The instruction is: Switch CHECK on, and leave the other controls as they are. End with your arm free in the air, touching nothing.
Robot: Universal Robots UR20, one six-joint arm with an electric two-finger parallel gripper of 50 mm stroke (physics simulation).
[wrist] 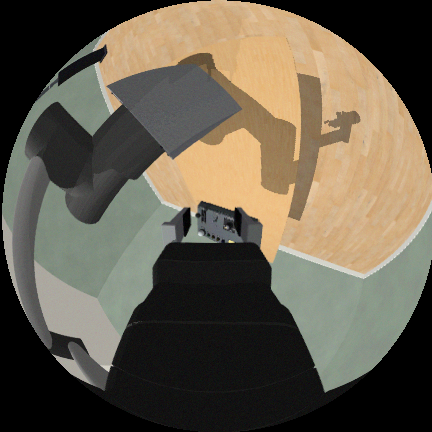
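Where they show: gripper, fingertip midpoint: (211,215); arm's base, origin of the base link: (142,126).
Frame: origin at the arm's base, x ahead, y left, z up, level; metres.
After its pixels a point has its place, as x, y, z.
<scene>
A dark grey control panel (216,223) @[0.880, -0.068, -0.209] with small knobs, a row of small switches and a yellow patch stands on the wooden table. It shows in the wrist view between and beyond the two fingers. Its labels are too small to read, so I cannot tell which control is CHECK or how it is set. The right finger and the gripper body hide part of the panel. My gripper (211,215) @[0.080, 0.363, 0.170] is open, with its fingers wide apart and no thing between them. It appears to be in the air, in front of the panel.
The wooden table top (225,172) @[0.441, 0.038, -0.318] bears shadows of the arm. A dark grey slab (187,107) @[-0.007, 0.149, -0.068] shows at the upper left, with the dark arm links (112,155) @[0.010, 0.062, 0.148] beside it. Green walls and a wooden floor (365,190) lie around the table.
</scene>
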